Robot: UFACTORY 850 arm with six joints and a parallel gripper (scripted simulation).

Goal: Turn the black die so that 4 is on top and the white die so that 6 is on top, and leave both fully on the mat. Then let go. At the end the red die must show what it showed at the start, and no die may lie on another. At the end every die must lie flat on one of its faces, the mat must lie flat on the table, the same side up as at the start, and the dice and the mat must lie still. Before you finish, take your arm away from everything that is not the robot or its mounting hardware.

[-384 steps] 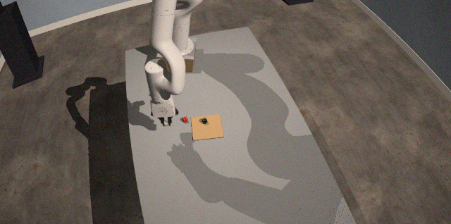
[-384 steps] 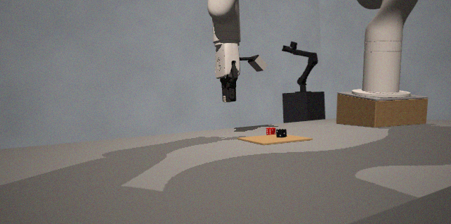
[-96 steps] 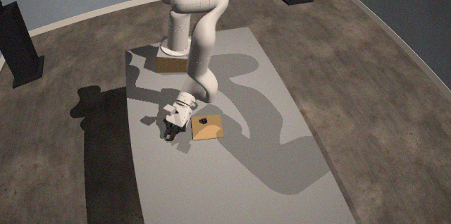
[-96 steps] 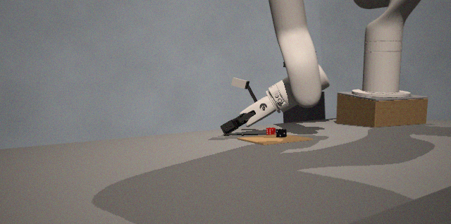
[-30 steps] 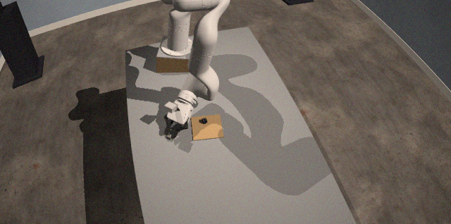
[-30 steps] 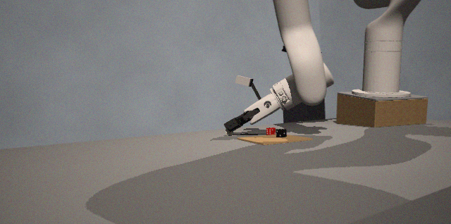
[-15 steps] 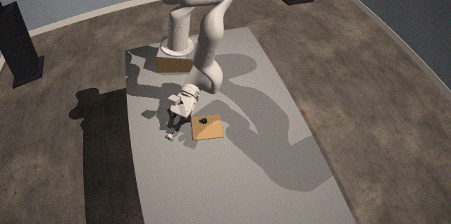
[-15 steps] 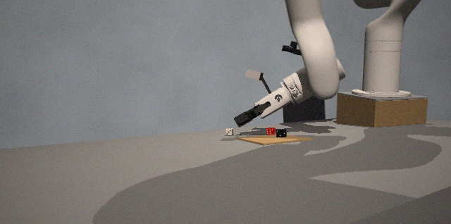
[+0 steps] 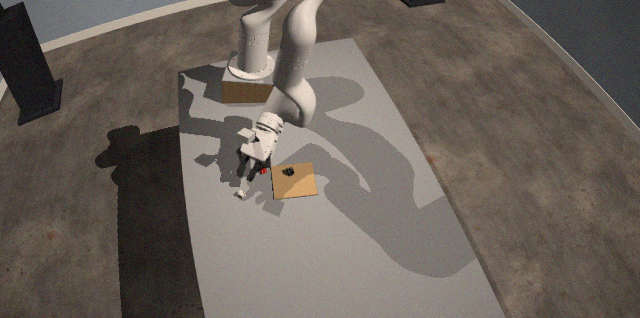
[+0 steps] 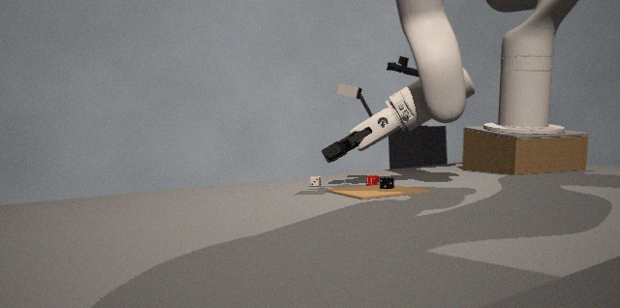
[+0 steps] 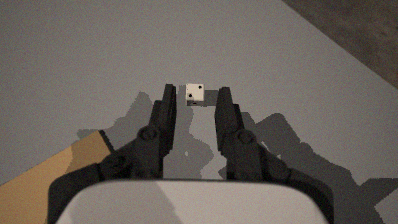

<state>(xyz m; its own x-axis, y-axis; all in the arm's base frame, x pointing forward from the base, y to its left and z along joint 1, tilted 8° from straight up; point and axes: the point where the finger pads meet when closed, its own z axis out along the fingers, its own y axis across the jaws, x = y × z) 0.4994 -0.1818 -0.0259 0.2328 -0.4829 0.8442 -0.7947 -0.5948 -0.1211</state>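
My gripper is now 30 mm short of the white die, 40 mm to the left of it and 60 mm above it. Also, from my hand: tan mat: 30 mm ahead, 150 mm to the left, 70 mm below; red die: 40 mm behind, 70 mm to the left, 60 mm below; black die: 150 mm to the left, 60 mm below.
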